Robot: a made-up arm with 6 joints. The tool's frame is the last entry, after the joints.
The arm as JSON. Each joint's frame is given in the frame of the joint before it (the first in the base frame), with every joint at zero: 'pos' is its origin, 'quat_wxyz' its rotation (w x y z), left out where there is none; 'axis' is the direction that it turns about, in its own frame. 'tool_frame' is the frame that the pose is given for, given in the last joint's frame.
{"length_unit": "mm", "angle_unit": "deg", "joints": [
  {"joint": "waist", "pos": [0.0, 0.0, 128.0], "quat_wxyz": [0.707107, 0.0, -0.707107, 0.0], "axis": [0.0, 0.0, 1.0]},
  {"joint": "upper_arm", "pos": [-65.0, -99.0, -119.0], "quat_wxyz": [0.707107, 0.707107, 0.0, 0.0], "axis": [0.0, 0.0, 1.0]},
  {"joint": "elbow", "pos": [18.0, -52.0, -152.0], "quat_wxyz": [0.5, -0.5, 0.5, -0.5], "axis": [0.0, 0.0, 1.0]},
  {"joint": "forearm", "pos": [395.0, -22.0, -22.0], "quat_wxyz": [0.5, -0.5, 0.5, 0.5], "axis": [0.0, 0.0, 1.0]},
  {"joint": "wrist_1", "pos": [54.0, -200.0, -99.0], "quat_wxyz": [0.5, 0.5, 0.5, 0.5], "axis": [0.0, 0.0, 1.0]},
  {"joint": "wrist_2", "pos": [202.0, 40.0, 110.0], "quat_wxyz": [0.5, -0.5, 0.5, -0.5], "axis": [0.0, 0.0, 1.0]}
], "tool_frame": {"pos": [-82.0, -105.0, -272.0], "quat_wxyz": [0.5, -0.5, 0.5, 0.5]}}
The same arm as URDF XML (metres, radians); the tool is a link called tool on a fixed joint. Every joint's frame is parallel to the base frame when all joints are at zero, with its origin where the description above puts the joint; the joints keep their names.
<robot name="arm">
<joint name="tool_fixed" type="fixed"><parent link="link6"/><child link="tool"/><origin xyz="0.2720 0.0820 -0.1050" rpy="0.0000 0.0000 0.0000"/></joint>
<joint name="wrist_2" type="continuous"><parent link="link5"/><child link="link6"/><origin xyz="-0.2020 0.0400 -0.1100" rpy="0.0000 0.0000 0.0000"/><axis xyz="-1 0 0"/></joint>
<joint name="wrist_1" type="continuous"><parent link="link4"/><child link="link5"/><origin xyz="0.2000 -0.0990 -0.0540" rpy="0.0000 0.0000 0.0000"/><axis xyz="0 0 -1"/></joint>
<joint name="forearm" type="continuous"><parent link="link3"/><child link="link4"/><origin xyz="0.3950 -0.0220 -0.0220" rpy="0.0000 0.0000 0.0000"/><axis xyz="0 1 0"/></joint>
<joint name="elbow" type="continuous"><parent link="link2"/><child link="link3"/><origin xyz="0.0520 0.1520 0.0180" rpy="0.0000 0.0000 0.0000"/><axis xyz="0 0 1"/></joint>
<joint name="upper_arm" type="continuous"><parent link="link1"/><child link="link2"/><origin xyz="0.1190 -0.0990 -0.0650" rpy="0.0000 0.0000 0.0000"/><axis xyz="0 -1 0"/></joint>
<joint name="waist" type="continuous"><parent link="base_link"/><child link="link1"/><origin xyz="0.0000 0.0000 0.1280" rpy="0.0000 0.0000 0.0000"/><axis xyz="-1 0 0"/></joint>
<link name="base_link"/>
<link name="link1"/>
<link name="link2"/>
<link name="link3"/>
<link name="link4"/>
<link name="link5"/>
<link name="link6"/>
<link name="tool"/>
</robot>

